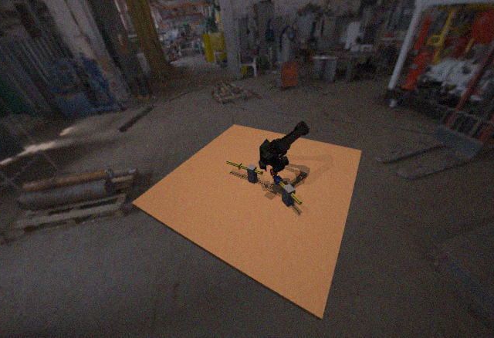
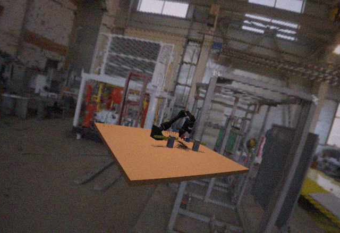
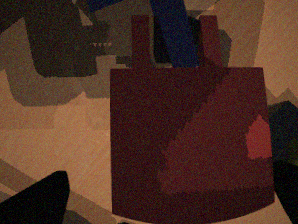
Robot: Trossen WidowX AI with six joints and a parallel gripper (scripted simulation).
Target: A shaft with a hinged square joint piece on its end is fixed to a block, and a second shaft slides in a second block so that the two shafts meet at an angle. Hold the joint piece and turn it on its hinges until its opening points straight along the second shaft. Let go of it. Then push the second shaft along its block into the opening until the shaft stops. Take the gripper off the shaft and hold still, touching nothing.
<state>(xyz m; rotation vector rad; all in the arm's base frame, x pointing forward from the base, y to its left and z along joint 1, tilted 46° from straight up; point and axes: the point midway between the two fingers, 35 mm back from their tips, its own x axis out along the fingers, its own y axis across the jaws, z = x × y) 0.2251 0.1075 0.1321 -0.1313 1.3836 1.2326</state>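
Now: gripper tip 2 cm short of the red joint piece, 2 cm to the right of it and 1 cm below it.
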